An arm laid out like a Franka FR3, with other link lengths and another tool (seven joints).
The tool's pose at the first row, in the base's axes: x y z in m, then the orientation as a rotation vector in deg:
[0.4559 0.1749 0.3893 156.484 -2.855 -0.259]
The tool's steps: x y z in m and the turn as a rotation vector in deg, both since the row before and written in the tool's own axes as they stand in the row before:
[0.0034 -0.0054 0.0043 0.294 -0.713 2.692]
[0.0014 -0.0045 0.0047 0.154 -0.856 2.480]
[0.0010 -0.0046 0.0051 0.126 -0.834 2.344]
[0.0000 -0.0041 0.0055 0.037 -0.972 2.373]
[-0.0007 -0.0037 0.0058 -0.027 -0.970 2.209]
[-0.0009 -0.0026 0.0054 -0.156 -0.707 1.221]
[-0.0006 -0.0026 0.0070 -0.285 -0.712 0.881]
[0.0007 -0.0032 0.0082 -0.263 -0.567 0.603]
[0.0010 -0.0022 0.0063 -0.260 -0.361 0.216]
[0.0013 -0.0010 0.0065 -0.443 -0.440 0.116]
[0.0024 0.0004 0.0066 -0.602 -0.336 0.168]
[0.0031 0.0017 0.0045 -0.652 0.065 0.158]
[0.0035 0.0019 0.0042 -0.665 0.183 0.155]
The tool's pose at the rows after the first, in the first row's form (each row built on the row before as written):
[0.4594 0.1780 0.3832 156.674 -6.743 -0.461]
[0.4611 0.1802 0.3771 156.663 -10.382 -0.927]
[0.4625 0.1823 0.3706 156.566 -13.828 -1.403]
[0.4629 0.1839 0.3639 156.316 -17.345 -2.070]
[0.4626 0.1852 0.3571 155.962 -20.626 -2.789]
[0.4619 0.1857 0.3511 155.611 -22.468 -3.442]
[0.4613 0.1855 0.3436 155.188 -23.829 -4.218]
[0.4620 0.1850 0.3348 154.829 -24.771 -4.869]
[0.4628 0.1842 0.3281 154.547 -25.129 -5.347]
[0.4635 0.1822 0.3217 154.112 -25.346 -5.995]
[0.4647 0.1785 0.3158 153.500 -25.573 -6.516]
[0.4665 0.1743 0.3124 152.818 -25.651 -6.509]
[0.4686 0.1698 0.3094 152.117 -25.685 -6.348]

